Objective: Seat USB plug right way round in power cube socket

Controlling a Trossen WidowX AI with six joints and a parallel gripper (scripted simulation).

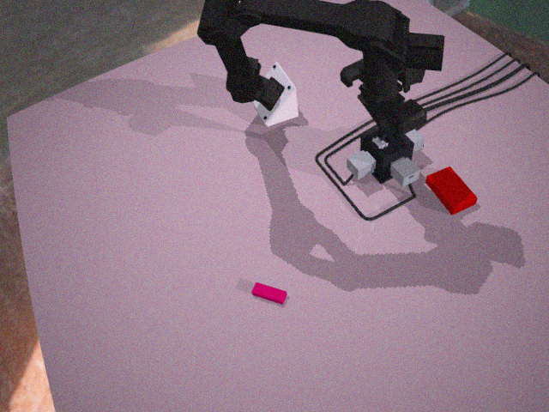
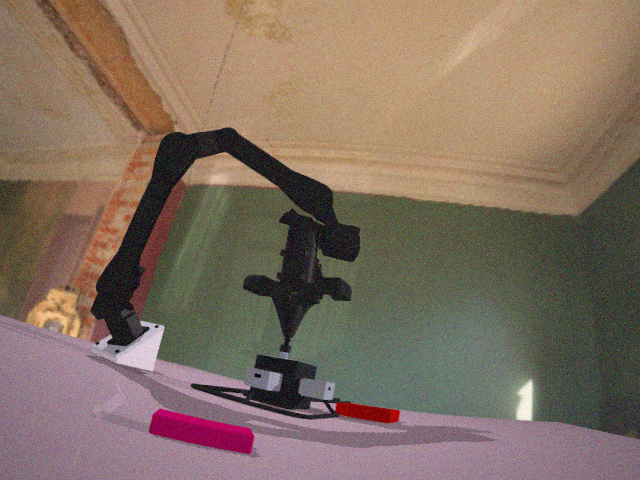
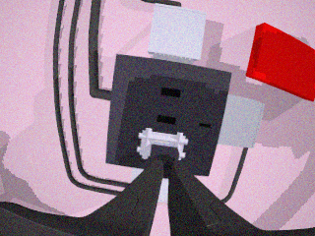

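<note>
The USB plug lies 2 cm below my gripper tip. From my gripper tip the other things lie so: magenta block (14 cm ahead, 33 cm to the right, 11 cm below); then red block (13 cm ahead, 8 cm to the left, 11 cm below).
</note>
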